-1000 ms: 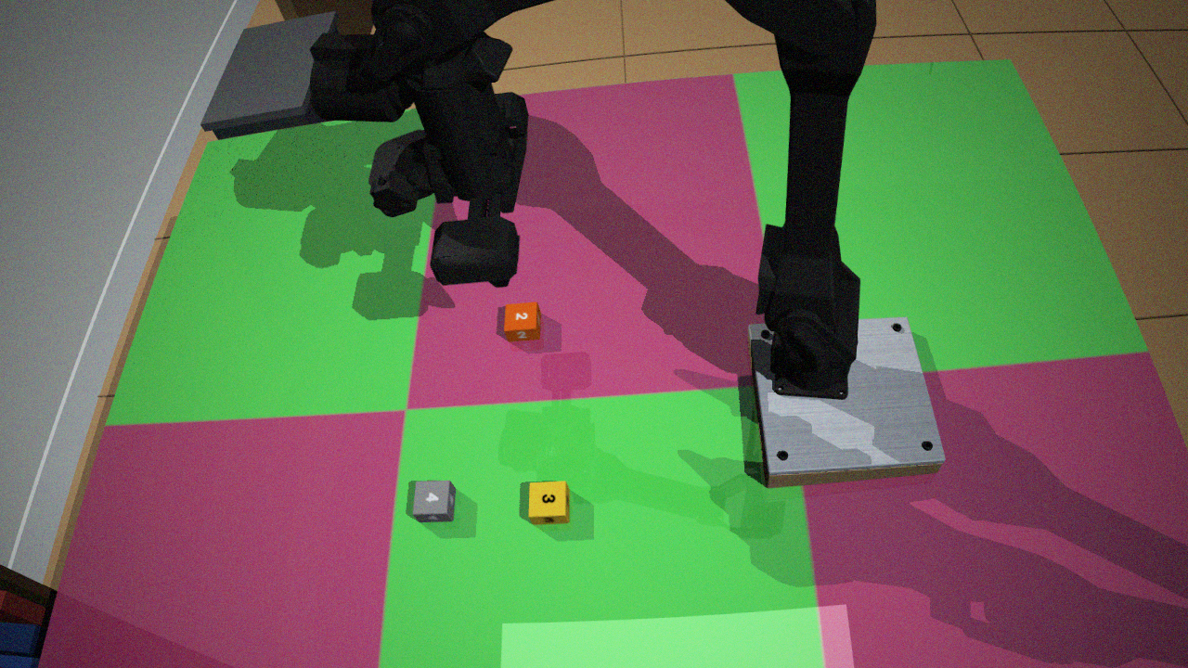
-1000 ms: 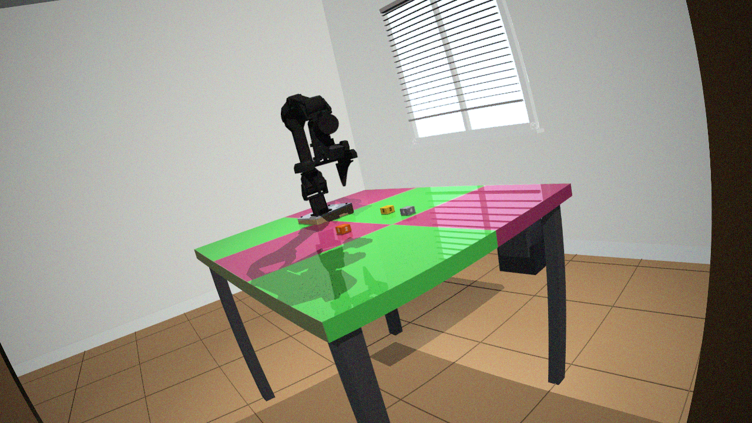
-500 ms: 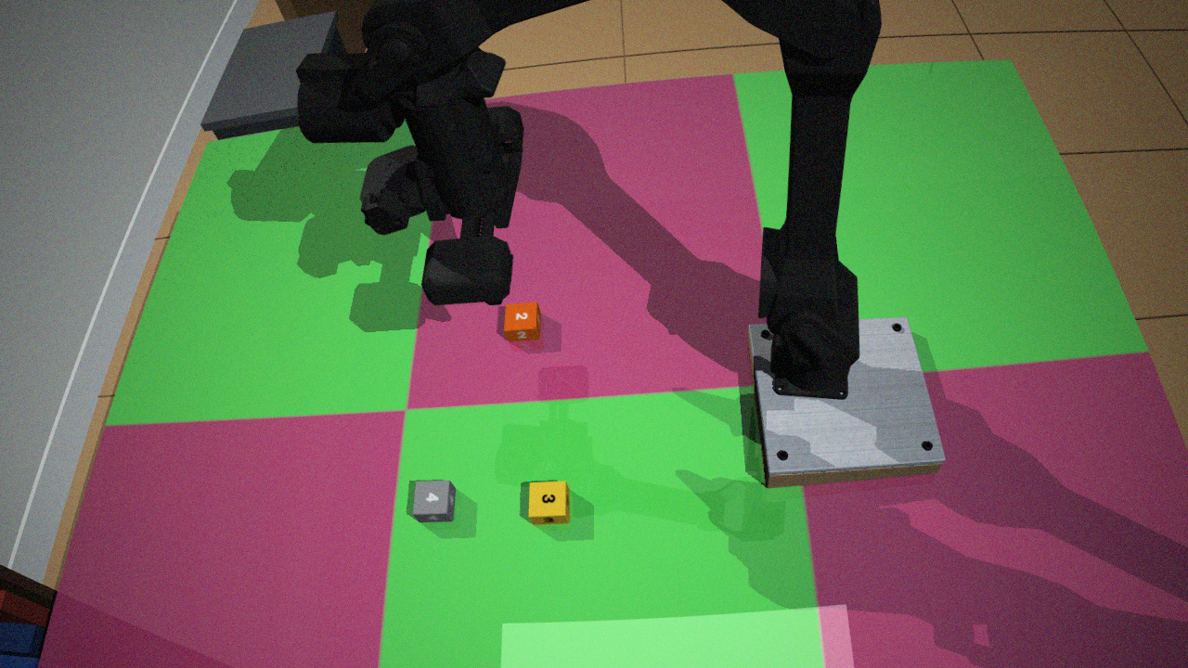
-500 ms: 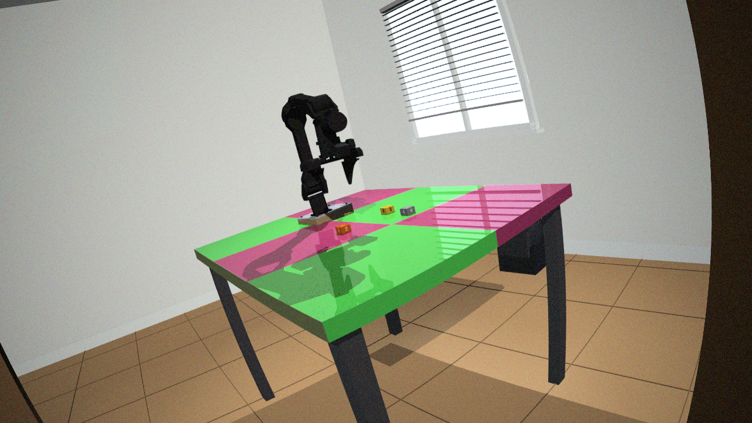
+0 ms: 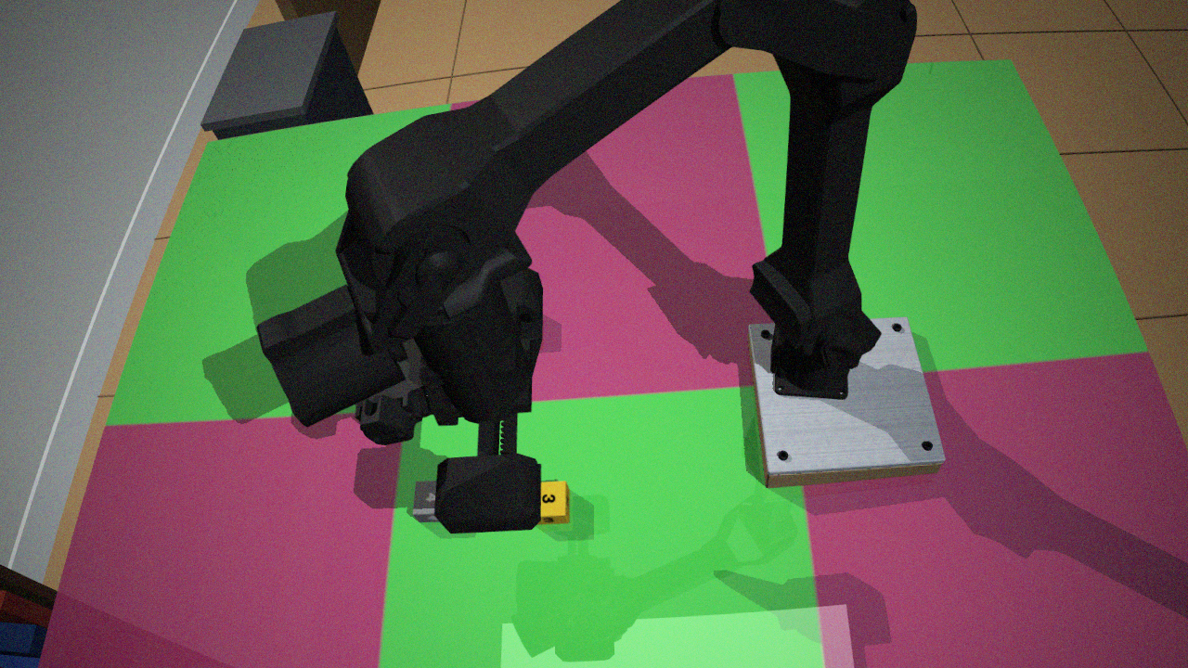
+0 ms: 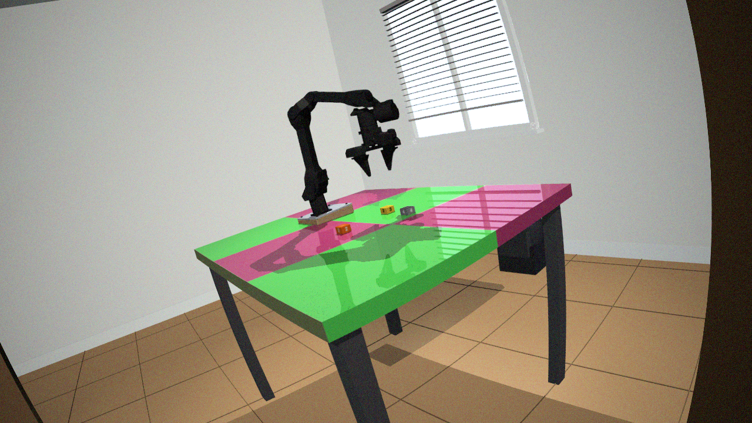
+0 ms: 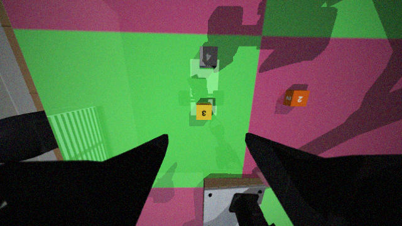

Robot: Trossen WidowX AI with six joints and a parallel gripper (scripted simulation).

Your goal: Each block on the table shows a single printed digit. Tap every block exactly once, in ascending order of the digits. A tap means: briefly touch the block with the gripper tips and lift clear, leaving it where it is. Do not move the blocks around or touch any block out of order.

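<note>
Now: the yellow block 12 cm below my gripper tip. From my gripper tip the other things lie so: grey block (12 cm below, 10 cm ahead, 1 cm to the left).
</note>
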